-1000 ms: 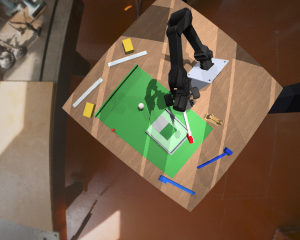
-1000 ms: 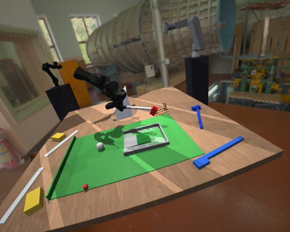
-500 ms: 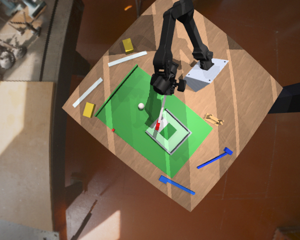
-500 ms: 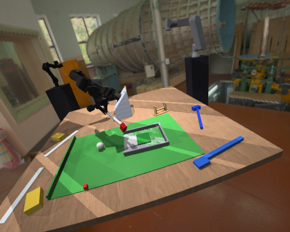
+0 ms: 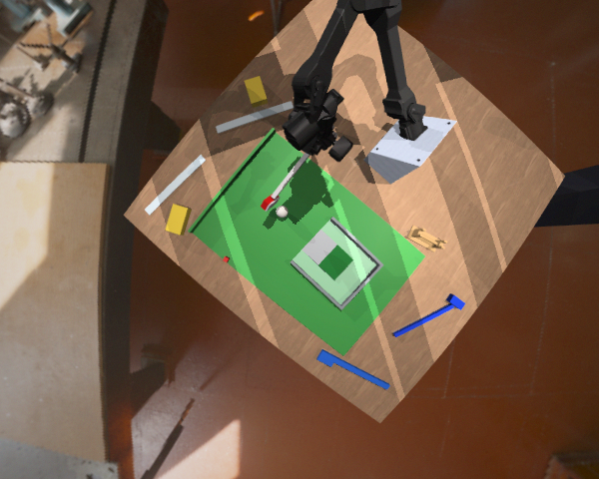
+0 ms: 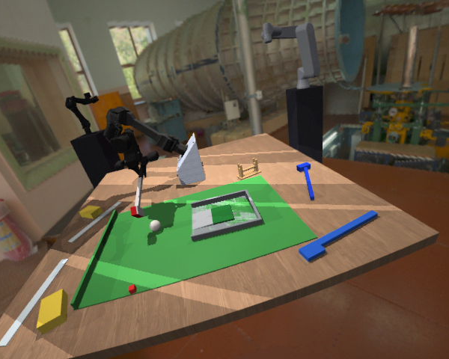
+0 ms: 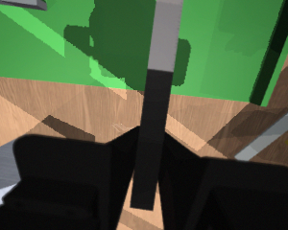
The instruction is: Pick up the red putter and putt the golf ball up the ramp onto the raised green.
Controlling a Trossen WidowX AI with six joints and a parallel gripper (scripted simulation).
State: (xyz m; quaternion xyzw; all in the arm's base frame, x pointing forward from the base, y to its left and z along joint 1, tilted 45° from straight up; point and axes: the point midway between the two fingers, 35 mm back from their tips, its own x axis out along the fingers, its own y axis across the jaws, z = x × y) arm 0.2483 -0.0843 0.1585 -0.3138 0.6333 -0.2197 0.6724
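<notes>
Now: gripper tip 120 mm short of the red putter and 20 mm to the right of it. Round my gripper tip: green mat (230 mm ahead, 200 mm to the left, 140 mm below); dark green rail (270 mm ahead, 150 mm to the right, 130 mm below); white golf ball (220 mm ahead, 60 mm to the left, 120 mm below).
</notes>
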